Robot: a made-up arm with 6 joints. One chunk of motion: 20 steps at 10 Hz.
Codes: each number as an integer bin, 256 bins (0 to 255) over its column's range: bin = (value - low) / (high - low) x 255, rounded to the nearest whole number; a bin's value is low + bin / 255 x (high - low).
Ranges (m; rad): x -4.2..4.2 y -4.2..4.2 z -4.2..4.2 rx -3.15..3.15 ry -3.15..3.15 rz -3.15..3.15
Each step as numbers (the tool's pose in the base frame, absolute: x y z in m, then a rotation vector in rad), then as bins.
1 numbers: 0.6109 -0.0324 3.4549 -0.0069 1.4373 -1.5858
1 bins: 146 127 232 127 186 63
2 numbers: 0.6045 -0.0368 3.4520 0.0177 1.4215 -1.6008
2 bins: 146 126 232 128 185 63
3 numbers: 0.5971 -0.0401 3.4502 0.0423 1.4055 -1.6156
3 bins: 146 126 232 129 184 62
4 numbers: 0.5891 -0.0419 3.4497 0.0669 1.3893 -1.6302
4 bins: 145 126 232 130 184 62
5 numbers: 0.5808 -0.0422 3.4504 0.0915 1.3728 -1.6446
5 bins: 145 126 232 131 183 61
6 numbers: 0.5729 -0.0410 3.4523 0.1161 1.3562 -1.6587
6 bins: 145 126 232 132 182 60
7 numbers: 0.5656 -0.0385 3.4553 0.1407 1.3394 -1.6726
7 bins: 145 126 232 133 182 60
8 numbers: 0.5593 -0.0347 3.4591 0.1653 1.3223 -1.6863
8 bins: 144 126 233 134 181 59
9 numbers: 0.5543 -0.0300 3.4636 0.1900 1.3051 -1.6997
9 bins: 144 127 233 135 180 59
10 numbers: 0.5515 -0.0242 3.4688 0.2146 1.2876 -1.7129
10 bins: 144 127 233 136 180 58
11 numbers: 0.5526 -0.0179 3.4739 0.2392 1.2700 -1.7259
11 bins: 144 127 233 137 179 58
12 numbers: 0.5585 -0.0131 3.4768 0.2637 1.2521 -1.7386
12 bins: 144 127 233 138 178 57
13 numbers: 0.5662 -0.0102 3.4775 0.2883 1.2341 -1.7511
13 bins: 145 127 233 139 177 57
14 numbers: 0.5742 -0.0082 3.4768 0.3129 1.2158 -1.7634
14 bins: 145 127 233 140 177 56
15 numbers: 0.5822 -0.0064 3.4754 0.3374 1.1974 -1.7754
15 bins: 145 127 233 141 176 56
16 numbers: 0.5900 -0.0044 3.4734 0.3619 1.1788 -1.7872
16 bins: 145 127 233 142 175 55
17 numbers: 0.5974 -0.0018 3.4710 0.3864 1.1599 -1.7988
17 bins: 146 127 233 143 174 55
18 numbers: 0.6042 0.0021 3.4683 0.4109 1.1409 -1.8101
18 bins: 146 128 233 144 174 54
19 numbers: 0.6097 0.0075 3.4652 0.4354 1.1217 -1.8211
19 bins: 146 128 233 145 173 54
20 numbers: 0.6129 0.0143 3.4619 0.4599 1.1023 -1.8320
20 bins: 146 128 233 146 172 53
